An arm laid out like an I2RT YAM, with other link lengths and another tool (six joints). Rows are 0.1 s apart.
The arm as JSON. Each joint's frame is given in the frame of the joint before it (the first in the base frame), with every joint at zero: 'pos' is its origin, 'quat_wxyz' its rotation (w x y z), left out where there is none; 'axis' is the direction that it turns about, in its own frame. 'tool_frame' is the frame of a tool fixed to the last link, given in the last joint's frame.
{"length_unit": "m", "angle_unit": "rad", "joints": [
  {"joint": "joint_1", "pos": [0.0, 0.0, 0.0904], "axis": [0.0, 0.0, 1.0]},
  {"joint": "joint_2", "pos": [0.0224, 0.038, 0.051], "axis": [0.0, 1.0, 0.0]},
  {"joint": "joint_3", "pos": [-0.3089, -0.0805, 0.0], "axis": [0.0, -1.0, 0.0]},
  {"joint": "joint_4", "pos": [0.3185, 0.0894, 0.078], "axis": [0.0, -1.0, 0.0]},
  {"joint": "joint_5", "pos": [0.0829, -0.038, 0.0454], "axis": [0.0, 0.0, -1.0]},
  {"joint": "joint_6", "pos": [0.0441, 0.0, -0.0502], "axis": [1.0, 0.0, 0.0]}
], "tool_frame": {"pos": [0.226, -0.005, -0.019], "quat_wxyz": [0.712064, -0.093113, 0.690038, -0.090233]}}
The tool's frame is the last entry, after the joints.
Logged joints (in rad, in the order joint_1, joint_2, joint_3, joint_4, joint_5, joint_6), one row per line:
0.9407 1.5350 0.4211 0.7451 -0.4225 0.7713
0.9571 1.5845 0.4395 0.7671 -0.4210 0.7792
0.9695 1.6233 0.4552 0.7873 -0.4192 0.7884
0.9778 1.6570 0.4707 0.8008 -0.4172 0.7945
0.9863 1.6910 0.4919 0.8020 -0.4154 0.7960
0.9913 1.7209 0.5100 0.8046 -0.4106 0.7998
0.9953 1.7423 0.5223 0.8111 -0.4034 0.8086
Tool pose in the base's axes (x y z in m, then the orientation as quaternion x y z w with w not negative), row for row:
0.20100 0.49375 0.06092 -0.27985 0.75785 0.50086 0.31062
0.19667 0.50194 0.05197 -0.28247 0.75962 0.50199 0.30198
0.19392 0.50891 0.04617 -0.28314 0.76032 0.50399 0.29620
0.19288 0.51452 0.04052 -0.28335 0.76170 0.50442 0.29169
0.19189 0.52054 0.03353 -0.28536 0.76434 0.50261 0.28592
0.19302 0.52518 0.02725 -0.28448 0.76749 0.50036 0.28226
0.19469 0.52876 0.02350 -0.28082 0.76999 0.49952 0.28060
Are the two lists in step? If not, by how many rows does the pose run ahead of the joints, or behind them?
They are in step.
